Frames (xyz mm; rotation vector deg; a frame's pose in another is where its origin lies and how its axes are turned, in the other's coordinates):
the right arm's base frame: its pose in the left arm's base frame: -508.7 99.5 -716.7 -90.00 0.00 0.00
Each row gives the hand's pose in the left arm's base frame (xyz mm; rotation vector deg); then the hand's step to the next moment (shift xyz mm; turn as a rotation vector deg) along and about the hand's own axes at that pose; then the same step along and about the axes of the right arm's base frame.
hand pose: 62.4 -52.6 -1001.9 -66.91 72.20 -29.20
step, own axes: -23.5 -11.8 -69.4 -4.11 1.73 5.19
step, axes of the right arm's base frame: -67.0 -29.6 -12.1 3.02 0.26 6.13
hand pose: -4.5 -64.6 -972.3 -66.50 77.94 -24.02
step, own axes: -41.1 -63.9 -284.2 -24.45 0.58 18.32
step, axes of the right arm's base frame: -241.1 -130.5 -106.7 10.31 -8.93 27.34
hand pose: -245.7 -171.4 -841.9 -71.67 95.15 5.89
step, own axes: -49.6 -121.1 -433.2 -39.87 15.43 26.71
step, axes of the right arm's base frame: -193.1 -303.3 -274.8 3.79 -9.36 49.39
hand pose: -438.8 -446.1 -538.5 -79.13 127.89 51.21
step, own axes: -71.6 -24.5 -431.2 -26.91 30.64 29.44
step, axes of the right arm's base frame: 63.0 -350.7 -254.3 -15.70 -4.48 47.57
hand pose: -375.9 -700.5 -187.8 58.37 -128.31 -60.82
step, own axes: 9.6 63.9 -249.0 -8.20 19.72 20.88
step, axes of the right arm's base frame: 130.7 -200.6 -94.1 -17.04 -2.52 24.40
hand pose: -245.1 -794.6 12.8 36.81 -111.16 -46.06
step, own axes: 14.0 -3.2 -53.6 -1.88 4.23 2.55
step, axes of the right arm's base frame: 41.6 -25.2 -26.7 -1.89 -1.19 4.79
